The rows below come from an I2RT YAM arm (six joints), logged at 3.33 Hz.
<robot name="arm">
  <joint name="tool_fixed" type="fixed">
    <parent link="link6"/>
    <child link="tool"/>
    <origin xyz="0 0 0" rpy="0 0 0"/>
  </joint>
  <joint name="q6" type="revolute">
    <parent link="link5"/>
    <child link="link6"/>
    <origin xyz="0.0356 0 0.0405" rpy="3.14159 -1.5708 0"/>
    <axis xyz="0 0 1"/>
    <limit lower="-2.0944" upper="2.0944"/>
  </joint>
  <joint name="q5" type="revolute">
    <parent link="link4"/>
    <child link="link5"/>
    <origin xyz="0.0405 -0.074 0.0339" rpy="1.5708 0 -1.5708"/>
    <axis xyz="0 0 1"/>
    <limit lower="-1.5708" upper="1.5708"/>
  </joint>
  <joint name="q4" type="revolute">
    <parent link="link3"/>
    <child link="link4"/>
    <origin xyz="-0.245 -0.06 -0.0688" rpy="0 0 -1.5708"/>
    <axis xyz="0 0 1"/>
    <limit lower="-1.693" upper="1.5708"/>
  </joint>
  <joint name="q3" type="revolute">
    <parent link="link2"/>
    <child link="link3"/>
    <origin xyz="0.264 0 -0.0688" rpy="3.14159 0 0"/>
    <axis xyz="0 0 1"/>
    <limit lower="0" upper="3.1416"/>
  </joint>
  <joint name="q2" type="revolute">
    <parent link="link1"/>
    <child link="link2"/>
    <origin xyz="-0.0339 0.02 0.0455" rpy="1.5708 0 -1.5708"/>
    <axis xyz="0 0 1"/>
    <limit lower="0" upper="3.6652"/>
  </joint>
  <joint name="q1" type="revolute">
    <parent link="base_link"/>
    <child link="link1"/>
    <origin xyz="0 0 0.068" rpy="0 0 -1.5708"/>
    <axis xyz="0 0 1"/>
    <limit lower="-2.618" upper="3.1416"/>
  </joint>
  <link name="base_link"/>
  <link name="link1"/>
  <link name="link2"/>
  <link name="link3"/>
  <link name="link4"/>
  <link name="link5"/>
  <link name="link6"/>
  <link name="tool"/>
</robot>
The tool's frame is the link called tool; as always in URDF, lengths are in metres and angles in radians.
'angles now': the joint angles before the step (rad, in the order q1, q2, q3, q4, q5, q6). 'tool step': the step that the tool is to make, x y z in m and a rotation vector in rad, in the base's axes. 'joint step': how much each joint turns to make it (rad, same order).
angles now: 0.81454 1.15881 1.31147 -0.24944 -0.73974 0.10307
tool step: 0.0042 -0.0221 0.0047 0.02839 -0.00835 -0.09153
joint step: -0.07645 -0.05095 -0.02317 0.01202 0.01393 0.02087
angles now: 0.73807 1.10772 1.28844 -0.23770 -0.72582 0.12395
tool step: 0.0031 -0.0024 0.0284 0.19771 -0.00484 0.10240
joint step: -0.02939 0.01902 0.00936 0.30126 -0.11882 0.22072
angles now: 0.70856 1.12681 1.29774 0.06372 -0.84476 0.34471
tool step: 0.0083 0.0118 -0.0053 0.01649 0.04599 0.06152
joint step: 0.01082 0.04485 -0.01314 0.09724 -0.03839 0.08310
